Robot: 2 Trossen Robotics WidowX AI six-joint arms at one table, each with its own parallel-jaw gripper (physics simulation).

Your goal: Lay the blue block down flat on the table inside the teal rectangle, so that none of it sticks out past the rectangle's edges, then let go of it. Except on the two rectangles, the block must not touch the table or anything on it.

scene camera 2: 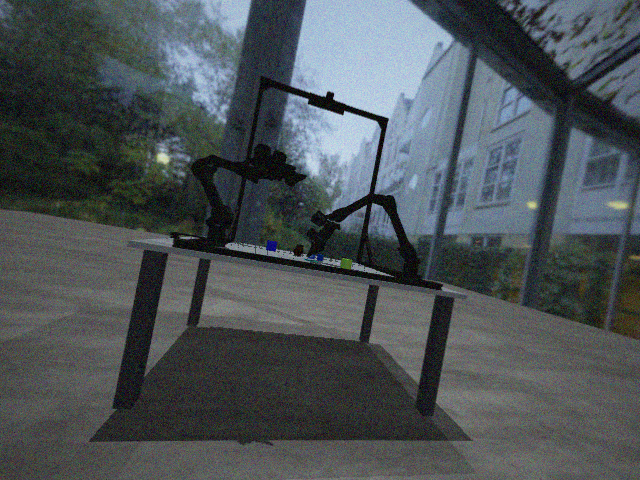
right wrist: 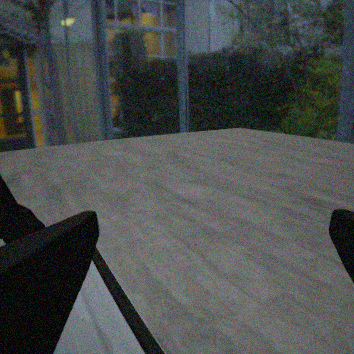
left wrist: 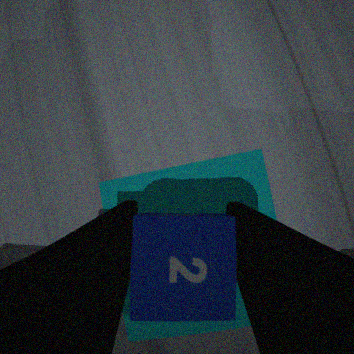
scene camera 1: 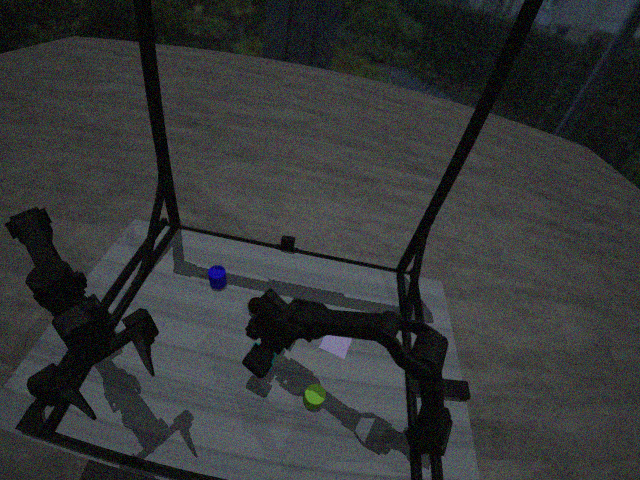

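Note:
The blue block, its face marked 2, is between the fingers of my left gripper, which is shut on it. It hangs over the teal rectangle; I cannot tell how small the gap is. In the left wrist view the rectangle is turned slightly against the block and shows above and below it; the fingers hide parts of its sides. In scene camera 1 the left arm hides the block and most of the rectangle. My right gripper is open and empty, raised away from the block.
A pale lilac rectangle lies right of the left gripper. A lime cylinder stands nearer the front, a blue cylinder at the back left. A dark object and a small blue object are near the gripper. A black frame surrounds the table.

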